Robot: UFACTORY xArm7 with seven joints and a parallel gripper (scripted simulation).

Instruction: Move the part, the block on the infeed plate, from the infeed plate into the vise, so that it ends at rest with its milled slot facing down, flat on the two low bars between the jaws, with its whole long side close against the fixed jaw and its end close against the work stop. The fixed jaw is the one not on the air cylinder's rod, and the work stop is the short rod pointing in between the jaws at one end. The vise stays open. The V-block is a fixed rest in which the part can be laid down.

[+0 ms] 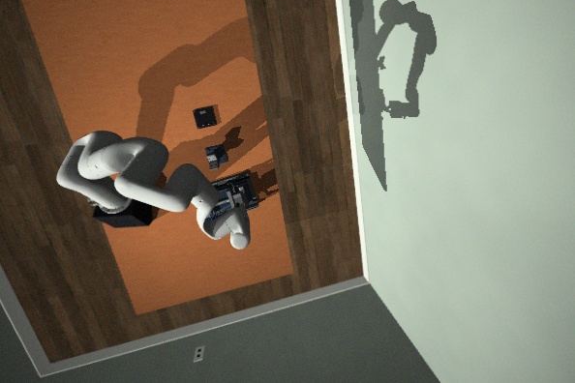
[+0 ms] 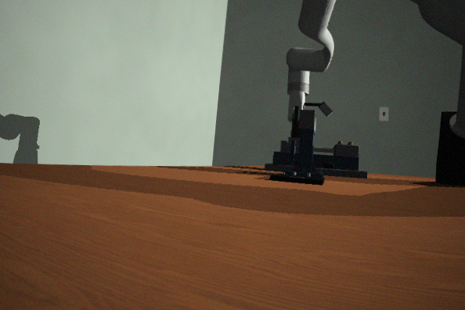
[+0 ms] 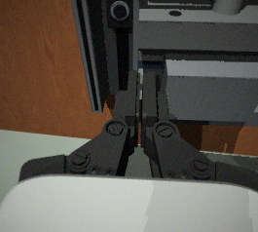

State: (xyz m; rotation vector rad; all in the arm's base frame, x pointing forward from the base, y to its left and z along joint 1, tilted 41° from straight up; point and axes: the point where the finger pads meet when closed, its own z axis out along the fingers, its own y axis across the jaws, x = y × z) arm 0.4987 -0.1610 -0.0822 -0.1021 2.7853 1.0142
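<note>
My gripper is now 4 cm to the right of the grey part, 3 cm above it and 1 cm past it. The rest, counted from my hand: grey jaw (4 cm to the left, 4 cm below, 4 cm behind); dark rail (8 cm below, 6 cm behind, 5 cm to the right); work stop (9 cm to the left, 3 cm below, 1 cm behind).
</note>
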